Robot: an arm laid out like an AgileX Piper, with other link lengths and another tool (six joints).
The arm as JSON. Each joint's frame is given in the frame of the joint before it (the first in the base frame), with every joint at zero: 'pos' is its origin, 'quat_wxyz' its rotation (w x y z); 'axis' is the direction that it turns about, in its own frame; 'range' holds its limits. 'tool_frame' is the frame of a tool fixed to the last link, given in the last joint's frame.
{
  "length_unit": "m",
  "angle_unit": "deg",
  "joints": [
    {
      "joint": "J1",
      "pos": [
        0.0,
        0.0,
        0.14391
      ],
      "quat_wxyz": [
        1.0,
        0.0,
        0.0,
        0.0
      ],
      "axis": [
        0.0,
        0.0,
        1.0
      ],
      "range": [
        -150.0,
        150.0
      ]
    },
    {
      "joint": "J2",
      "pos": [
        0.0,
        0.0,
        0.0
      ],
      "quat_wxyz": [
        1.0,
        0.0,
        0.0,
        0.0
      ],
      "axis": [
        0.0,
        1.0,
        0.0
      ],
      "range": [
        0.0,
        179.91
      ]
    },
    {
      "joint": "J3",
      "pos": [
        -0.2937,
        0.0,
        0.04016
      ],
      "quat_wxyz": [
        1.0,
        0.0,
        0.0,
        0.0
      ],
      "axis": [
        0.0,
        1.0,
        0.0
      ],
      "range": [
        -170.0,
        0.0
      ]
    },
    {
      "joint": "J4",
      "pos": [
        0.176,
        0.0,
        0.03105
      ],
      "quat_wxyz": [
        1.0,
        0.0,
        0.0,
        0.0
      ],
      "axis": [
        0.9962,
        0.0,
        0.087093
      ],
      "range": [
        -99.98,
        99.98
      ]
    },
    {
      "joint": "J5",
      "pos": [
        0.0,
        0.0,
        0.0
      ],
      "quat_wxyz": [
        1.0,
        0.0,
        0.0,
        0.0
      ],
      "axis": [
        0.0,
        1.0,
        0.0
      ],
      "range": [
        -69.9,
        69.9
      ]
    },
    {
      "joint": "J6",
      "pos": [
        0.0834,
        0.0,
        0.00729
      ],
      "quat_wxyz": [
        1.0,
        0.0,
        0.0,
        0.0
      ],
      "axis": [
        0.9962,
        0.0,
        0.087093
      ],
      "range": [
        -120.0,
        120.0
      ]
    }
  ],
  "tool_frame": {
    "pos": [
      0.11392,
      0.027,
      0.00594
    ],
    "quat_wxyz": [
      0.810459,
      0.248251,
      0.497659,
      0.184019
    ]
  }
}
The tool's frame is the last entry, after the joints.
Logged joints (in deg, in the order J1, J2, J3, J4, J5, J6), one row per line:
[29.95, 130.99, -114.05, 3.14, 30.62, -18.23]
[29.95, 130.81, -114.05, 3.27, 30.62, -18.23]
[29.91, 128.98, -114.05, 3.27, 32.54, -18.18]
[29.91, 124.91, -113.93, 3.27, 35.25, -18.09]
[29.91, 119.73, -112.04, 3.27, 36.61, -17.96]
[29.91, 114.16, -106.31, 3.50, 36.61, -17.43]
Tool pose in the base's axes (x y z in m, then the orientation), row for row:
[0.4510, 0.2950, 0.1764, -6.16, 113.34, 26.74]
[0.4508, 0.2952, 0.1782, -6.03, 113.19, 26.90]
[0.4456, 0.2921, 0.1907, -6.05, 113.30, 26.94]
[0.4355, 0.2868, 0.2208, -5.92, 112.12, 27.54]
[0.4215, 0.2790, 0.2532, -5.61, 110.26, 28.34]
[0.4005, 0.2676, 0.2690, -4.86, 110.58, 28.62]
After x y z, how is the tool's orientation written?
As a rotation vector, in degrees.
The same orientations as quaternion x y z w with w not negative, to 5 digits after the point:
[-0.04495, 0.82699, 0.19511, 0.52536]
[-0.04401, 0.82620, 0.19635, 0.52622]
[-0.04414, 0.82669, 0.19657, 0.52535]
[-0.04333, 0.82071, 0.20159, 0.53284]
[-0.04127, 0.81120, 0.20850, 0.54477]
[-0.03572, 0.81268, 0.21034, 0.54224]

